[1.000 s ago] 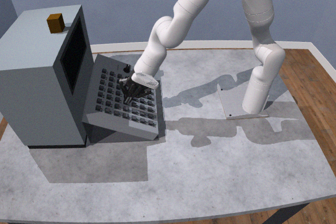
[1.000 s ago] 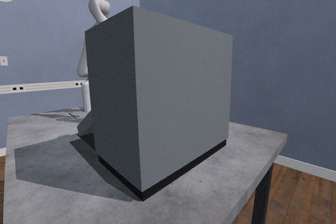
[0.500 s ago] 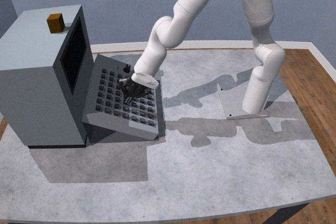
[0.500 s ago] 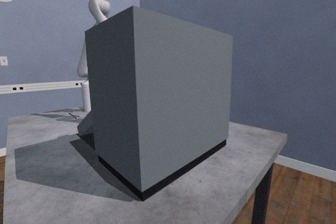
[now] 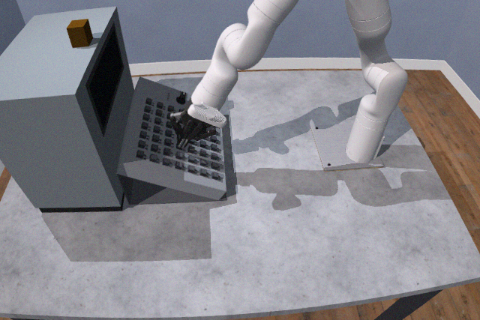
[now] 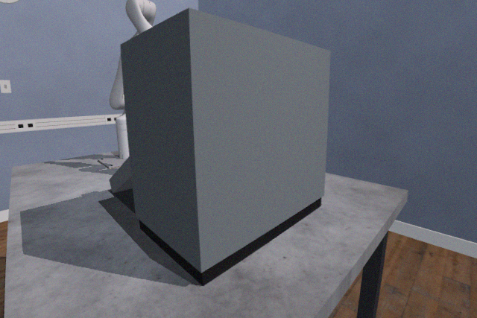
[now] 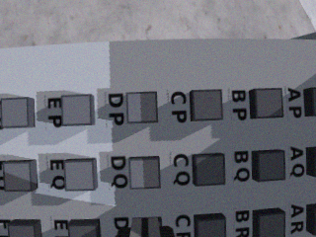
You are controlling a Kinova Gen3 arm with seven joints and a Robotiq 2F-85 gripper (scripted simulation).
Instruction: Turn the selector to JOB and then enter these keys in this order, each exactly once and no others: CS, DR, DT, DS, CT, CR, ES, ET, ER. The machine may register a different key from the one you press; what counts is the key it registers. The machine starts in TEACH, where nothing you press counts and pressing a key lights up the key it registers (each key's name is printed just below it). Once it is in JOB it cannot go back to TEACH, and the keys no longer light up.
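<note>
The key is 2 cm behind my hand, 7 cm to the right of it and 3 cm below it. Also, from my hand: black selector knob (1 cm ahead, 20 cm to the right, 1 cm below); then sloped keypad (3 cm ahead, 8 cm to the right, 5 cm below).
</note>
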